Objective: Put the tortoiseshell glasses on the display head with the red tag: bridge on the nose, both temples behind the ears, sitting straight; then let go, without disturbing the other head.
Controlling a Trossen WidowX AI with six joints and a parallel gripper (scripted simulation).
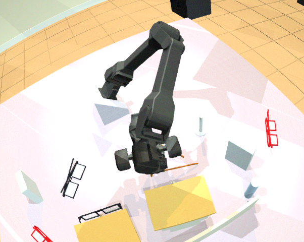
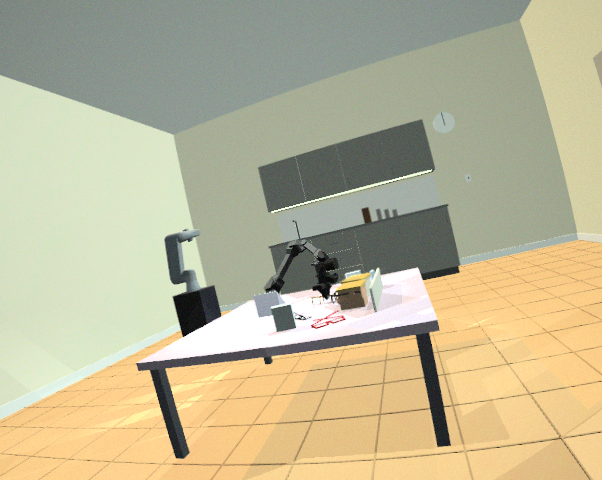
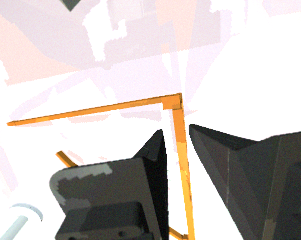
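My gripper tip is now 10 mm short of the tortoiseshell glasses and 50 mm to the right of it. The rest, counted from my gripper tip: curved panel (290 mm ahead, 110 mm to the right, 30 mm above); post (40 mm behind, 210 mm to the left); blue cylinder (260 mm ahead, 210 mm to the left, 30 mm above).
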